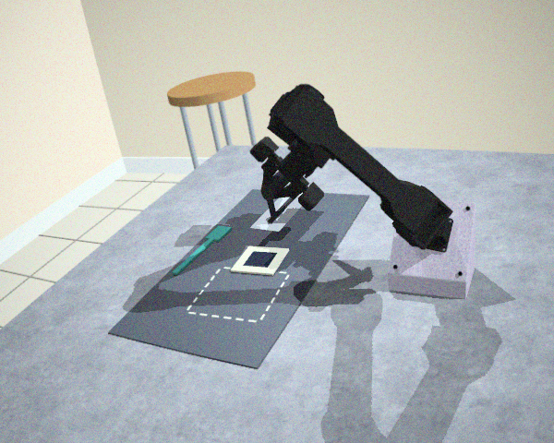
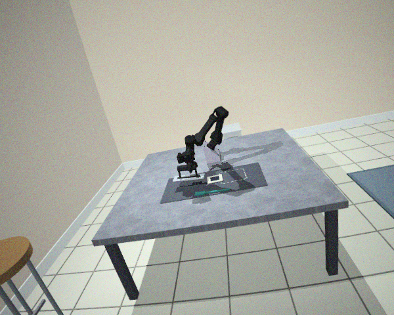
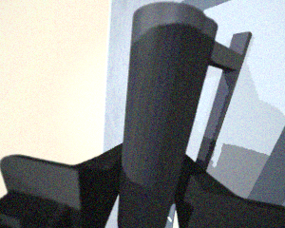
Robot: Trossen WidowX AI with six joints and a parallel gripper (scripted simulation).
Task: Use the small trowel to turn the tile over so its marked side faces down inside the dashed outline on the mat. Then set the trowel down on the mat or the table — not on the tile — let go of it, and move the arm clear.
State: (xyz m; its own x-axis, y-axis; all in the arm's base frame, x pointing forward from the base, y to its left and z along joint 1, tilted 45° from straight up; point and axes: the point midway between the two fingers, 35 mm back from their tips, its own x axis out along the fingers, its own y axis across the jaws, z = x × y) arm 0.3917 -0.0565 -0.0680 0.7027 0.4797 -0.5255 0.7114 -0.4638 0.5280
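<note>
Right now the cream tile is 140 mm to the left of my gripper tip, 90 mm below it and 40 mm behind it. The rest, counted from my gripper tip: teal trowel 120 mm to the left, 120 mm ahead, 90 mm below; dark mat 130 mm to the left, 120 mm below, 20 mm behind.
</note>
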